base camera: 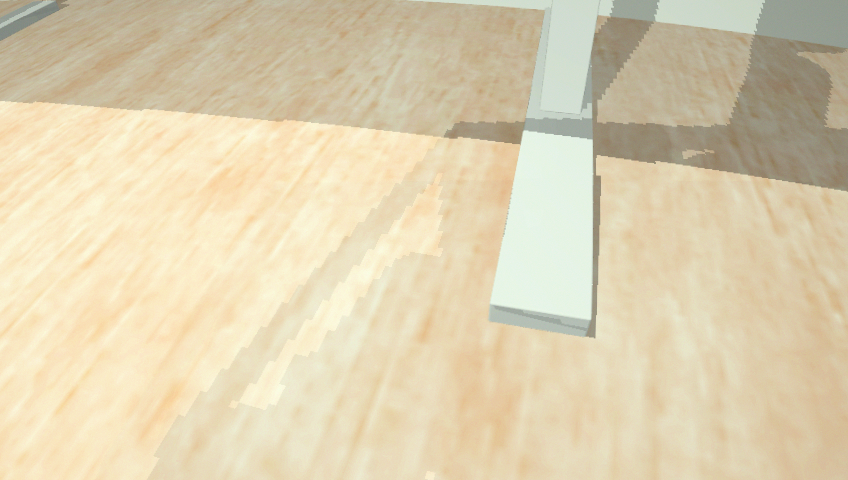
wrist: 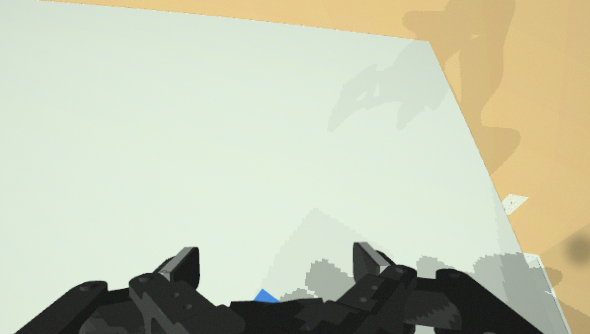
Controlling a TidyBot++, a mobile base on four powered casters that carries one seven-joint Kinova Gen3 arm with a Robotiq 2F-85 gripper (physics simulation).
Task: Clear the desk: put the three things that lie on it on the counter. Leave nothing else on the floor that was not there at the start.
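Places are measured from the arm's base along level axes (x ahead, y left, z up), in centimetres.
Where they show: gripper, between the fingertips: (wrist: pixel 277 261).
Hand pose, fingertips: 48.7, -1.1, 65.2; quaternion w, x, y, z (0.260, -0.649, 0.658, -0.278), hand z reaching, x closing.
Observation:
After its pixels a point has its place, as x, y, z.
The desk's pale top (wrist: pixel 200 125) @(72.7, 8.7, 55.3) fills most of the wrist view, with its far right corner near the upper right. My gripper (wrist: pixel 277 261) @(48.7, -1.1, 65.2) is open and empty, above the desk top. A small blue corner of a thing (wrist: pixel 265 296) @(48.6, -0.3, 59.3) shows at the bottom of the wrist view, between the fingers' bases; the gripper's body hides the rest, so I cannot tell what it is. In the base view a white upright leg (base camera: pixel 568 59) @(65.2, -15.1, -30.2) stands on a long flat foot (base camera: pixel 553 226) on the floor. The counter cannot be made out in either view.
Wooden floor (base camera: pixel 178 237) @(46.2, 26.4, -39.7) (wrist: pixel 550 125) @(96.3, -80.4, 36.5) shows around the foot and beyond the desk's edges. Part of another pale bar (base camera: pixel 26 16) @(120.0, 96.1, -37.5) shows at the upper left of the base view. A small white piece (wrist: pixel 514 203) @(93.0, -91.1, 2.0) shows past the desk's right edge. Arm shadows fall on desk and floor.

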